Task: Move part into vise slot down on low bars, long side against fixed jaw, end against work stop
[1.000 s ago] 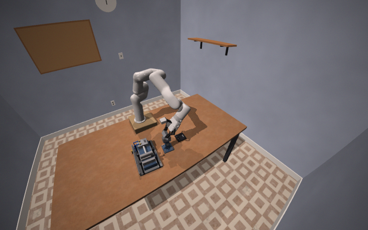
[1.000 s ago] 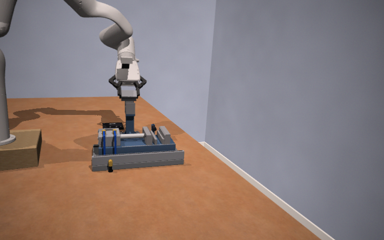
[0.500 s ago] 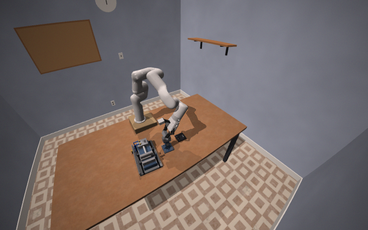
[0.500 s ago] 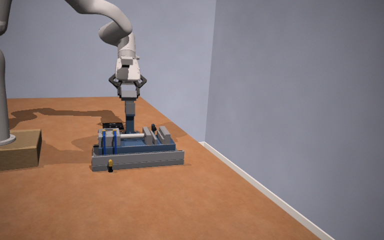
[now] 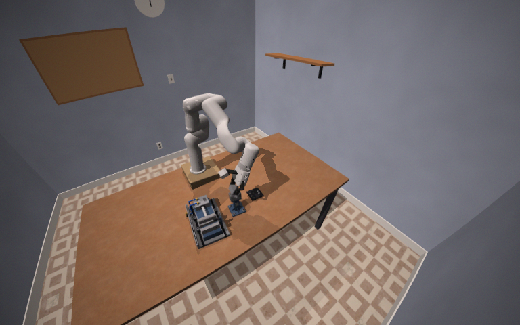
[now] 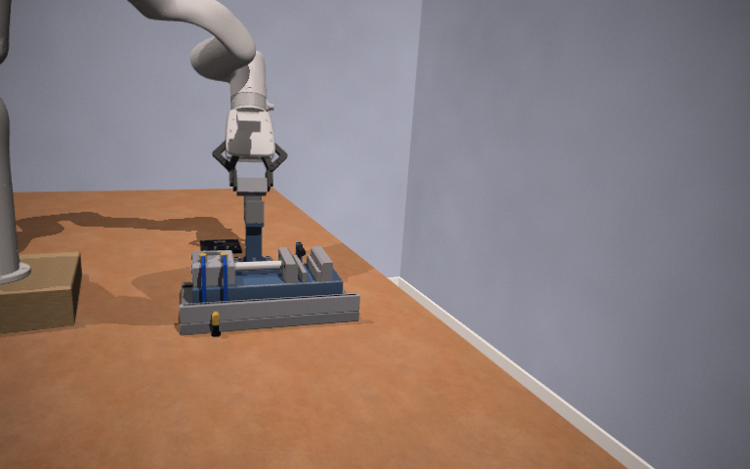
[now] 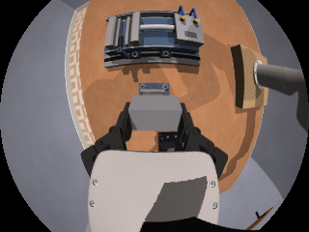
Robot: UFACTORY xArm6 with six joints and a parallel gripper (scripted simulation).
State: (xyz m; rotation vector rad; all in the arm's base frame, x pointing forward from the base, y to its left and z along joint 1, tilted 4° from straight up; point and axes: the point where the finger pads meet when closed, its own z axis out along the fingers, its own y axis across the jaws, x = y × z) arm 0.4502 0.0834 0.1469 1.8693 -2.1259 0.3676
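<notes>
Now: hand 10 mm to the left of the part and 10 mm above it. From my hand the other things lie so: white cylinder rod (30 mm behind, 200 mm to the right, 120 mm below); post (140 mm below); black work stop (60 mm ahead, 160 mm to the right, 100 mm below).
</notes>
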